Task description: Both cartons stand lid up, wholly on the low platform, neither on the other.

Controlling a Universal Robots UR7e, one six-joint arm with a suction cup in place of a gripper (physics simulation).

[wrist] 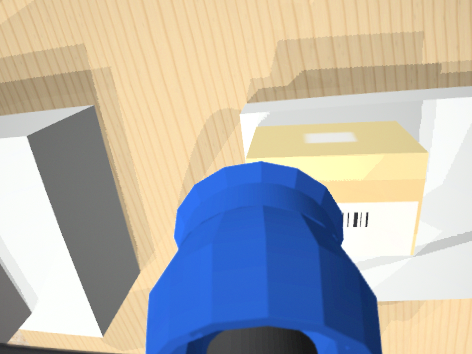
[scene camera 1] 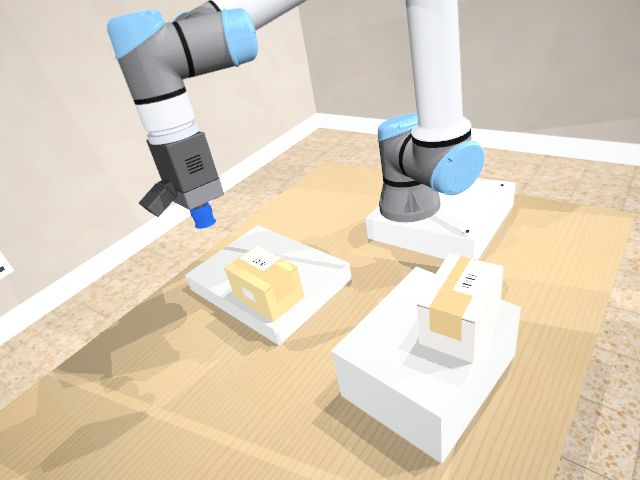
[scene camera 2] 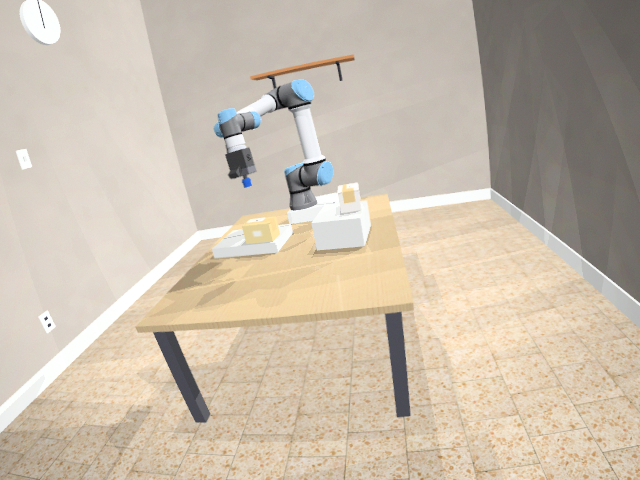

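Seen in the pictures: hand, its tool point: (wrist: 258, 239) (scene camera 1: 205, 223) (scene camera 2: 248, 186); arm's base, origin of its link: (scene camera 1: 409, 206) (scene camera 2: 303, 206).
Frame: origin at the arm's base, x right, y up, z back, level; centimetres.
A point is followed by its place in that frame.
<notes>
A yellow-brown carton (scene camera 1: 263, 284) {y 6.8, x -0.6, z -45.5 cm} (scene camera 2: 261, 231) {y 3.4, x 2.0, z -47.0 cm} (wrist: 336, 166) {y 6.8, x 4.4, z -46.2 cm} stands upright on the low platform (scene camera 1: 320, 258) {y -1.6, x 5.1, z -26.8 cm} (scene camera 2: 235, 253) {y -5.0, x 16.3, z -49.9 cm} (wrist: 450, 200) {y -1.7, x 17.6, z -39.4 cm}, its label and barcode on top. A white carton with a tan tape strip (scene camera 1: 460, 310) {y 14.5, x -37.7, z -35.3 cm} (scene camera 2: 349, 198) {y 11.2, x -36.3, z -36.8 cm} stands upright on the high platform (scene camera 1: 387, 387) {y 4.9, x -33.1, z -46.9 cm} (scene camera 2: 338, 232) {y 0.4, x -32.4, z -47.0 cm} (wrist: 82, 220) {y 1.9, x -21.2, z -37.0 cm}, label and barcode on top; it does not show in the wrist view. My gripper, a blue suction cup (scene camera 1: 204, 226) (scene camera 2: 247, 183) (wrist: 260, 172), hangs in the air above and behind the low platform, touching nothing. It is open and carries nothing. In the wrist view it hides part of the yellow-brown carton.
The arm's base stands on a white block (scene camera 1: 423, 237) {y -1.6, x -9.4, z -6.9 cm} (scene camera 2: 305, 215) {y -3.0, x -3.2, z -8.2 cm} at the back of the wooden table (scene camera 1: 232, 413) {y -6.5, x -9.7, z -63.3 cm} (scene camera 2: 289, 289) {y -6.5, x -23.0, z -80.7 cm}. The high platform rises well above the low one, with a strip of table between them. A wall shelf (scene camera 2: 302, 67) hangs behind the arm.
</notes>
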